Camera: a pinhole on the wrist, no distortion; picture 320 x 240 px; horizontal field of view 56.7 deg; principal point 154.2 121.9 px. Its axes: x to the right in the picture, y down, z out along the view. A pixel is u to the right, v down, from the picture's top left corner.
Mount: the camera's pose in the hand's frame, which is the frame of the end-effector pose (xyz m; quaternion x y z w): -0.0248 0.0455 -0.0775 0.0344 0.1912 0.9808 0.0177
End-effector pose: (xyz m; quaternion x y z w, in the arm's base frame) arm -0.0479 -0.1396 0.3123 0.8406 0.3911 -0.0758 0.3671
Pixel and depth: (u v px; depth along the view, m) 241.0 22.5 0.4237
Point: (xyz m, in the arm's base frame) 0.1606 -0.5346 0.3571
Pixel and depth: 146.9 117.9 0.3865
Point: 0.1442 -0.4016 0.2158
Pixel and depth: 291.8 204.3 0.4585
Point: -0.0454 -0.5851 0.1656
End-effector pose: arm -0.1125 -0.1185 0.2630 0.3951 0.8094 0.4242 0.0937
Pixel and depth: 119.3 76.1 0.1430
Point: -0.0260 -0.0496 0.3256
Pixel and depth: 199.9 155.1 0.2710
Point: 0.0776 0.0019 0.2298
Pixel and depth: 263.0 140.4 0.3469
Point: 0.1887 0.0022 0.2012
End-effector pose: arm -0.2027 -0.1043 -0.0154 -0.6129 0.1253 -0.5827 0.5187
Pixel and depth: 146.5 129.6 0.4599
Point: 0.1929 -0.0366 -0.0877
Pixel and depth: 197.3 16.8 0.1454
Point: -0.1127 -0.1235 -0.1430
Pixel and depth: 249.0 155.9 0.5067
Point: 0.1959 0.1351 -0.1589
